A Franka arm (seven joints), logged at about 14 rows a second.
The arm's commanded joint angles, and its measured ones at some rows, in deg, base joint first. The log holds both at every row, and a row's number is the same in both.
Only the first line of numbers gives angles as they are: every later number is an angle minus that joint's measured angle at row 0.
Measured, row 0:
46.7, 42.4, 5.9, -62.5, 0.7, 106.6, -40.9
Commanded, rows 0 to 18:
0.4, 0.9, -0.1, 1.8, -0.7, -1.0, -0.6
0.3, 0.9, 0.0, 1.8, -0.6, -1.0, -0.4
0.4, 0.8, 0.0, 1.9, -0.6, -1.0, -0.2
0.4, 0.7, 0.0, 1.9, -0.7, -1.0, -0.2
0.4, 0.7, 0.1, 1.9, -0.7, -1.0, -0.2
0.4, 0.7, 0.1, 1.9, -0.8, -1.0, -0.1
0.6, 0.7, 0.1, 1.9, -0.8, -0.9, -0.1
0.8, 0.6, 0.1, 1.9, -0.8, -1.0, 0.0
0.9, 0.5, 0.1, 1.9, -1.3, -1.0, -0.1
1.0, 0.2, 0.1, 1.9, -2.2, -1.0, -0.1
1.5, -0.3, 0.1, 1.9, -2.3, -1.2, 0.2
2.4, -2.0, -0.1, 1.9, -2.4, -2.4, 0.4
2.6, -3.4, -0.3, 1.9, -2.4, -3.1, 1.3
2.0, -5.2, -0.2, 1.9, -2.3, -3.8, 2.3
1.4, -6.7, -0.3, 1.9, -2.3, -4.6, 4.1
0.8, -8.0, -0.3, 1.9, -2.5, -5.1, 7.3
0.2, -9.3, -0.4, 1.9, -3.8, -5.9, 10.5
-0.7, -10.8, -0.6, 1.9, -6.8, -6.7, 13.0
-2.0, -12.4, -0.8, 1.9, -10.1, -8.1, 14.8
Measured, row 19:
0.2, -9.3, -0.9, 2.5, -5.6, -5.8, 10.6
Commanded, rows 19 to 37:
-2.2, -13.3, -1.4, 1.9, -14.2, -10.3, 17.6
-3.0, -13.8, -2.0, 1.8, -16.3, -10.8, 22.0
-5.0, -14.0, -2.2, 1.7, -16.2, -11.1, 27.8
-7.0, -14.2, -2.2, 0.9, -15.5, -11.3, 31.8
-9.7, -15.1, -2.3, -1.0, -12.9, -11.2, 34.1
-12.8, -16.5, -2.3, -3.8, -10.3, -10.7, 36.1
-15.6, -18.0, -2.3, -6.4, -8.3, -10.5, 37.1
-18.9, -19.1, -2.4, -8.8, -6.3, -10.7, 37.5
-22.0, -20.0, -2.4, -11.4, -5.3, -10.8, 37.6
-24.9, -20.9, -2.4, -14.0, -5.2, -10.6, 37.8
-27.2, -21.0, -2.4, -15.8, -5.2, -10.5, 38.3
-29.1, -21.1, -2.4, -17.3, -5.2, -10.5, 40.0
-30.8, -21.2, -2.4, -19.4, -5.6, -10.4, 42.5
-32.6, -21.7, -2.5, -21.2, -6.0, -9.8, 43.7
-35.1, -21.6, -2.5, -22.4, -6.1, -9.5, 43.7
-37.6, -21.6, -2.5, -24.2, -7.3, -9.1, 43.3
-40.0, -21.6, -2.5, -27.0, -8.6, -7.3, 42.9
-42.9, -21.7, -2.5, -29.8, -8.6, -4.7, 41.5
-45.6, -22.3, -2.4, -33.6, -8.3, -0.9, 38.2
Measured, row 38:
-40.4, -19.1, -3.6, -25.1, -8.0, -6.7, 41.2
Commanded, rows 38 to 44:
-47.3, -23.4, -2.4, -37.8, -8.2, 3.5, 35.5
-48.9, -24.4, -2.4, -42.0, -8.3, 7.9, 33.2
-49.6, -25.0, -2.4, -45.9, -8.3, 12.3, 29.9
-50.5, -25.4, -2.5, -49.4, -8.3, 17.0, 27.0
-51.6, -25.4, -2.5, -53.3, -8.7, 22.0, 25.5
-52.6, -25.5, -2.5, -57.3, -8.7, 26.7, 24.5
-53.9, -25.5, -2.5, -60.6, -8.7, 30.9, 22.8
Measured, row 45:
-51.1, -22.1, -3.6, -51.4, -8.0, 23.2, 25.9
